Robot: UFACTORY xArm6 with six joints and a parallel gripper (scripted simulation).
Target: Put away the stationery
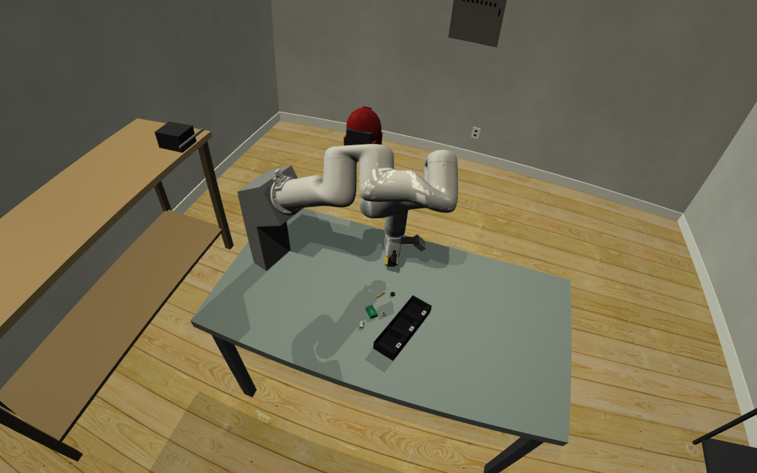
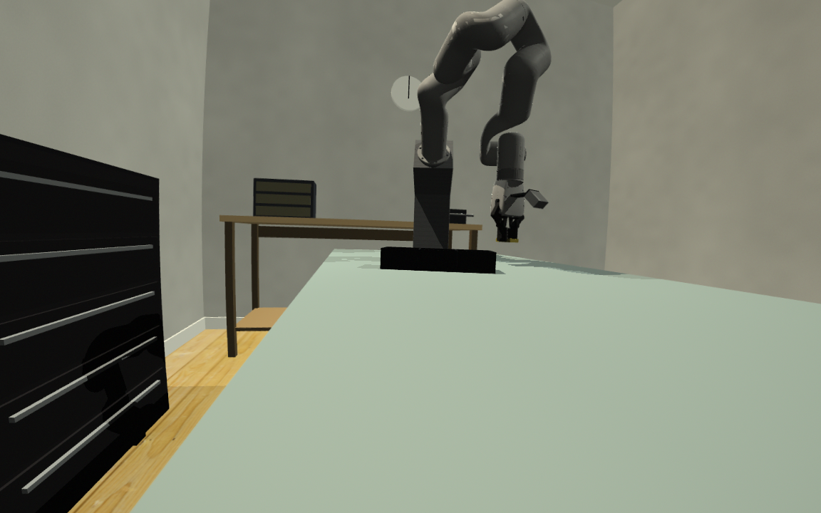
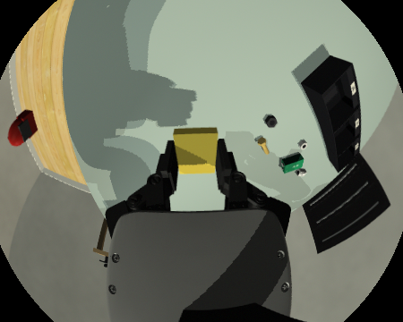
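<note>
The bin rack is 100 mm ahead of my hand, 260 mm to the right of it and 60 mm below it. Also, from my hand: black item (30 mm ahead, 110 mm to the right, 80 mm below); yellow block (20 mm below); brass piece (10 mm behind, 120 mm to the right, 80 mm below).
</note>
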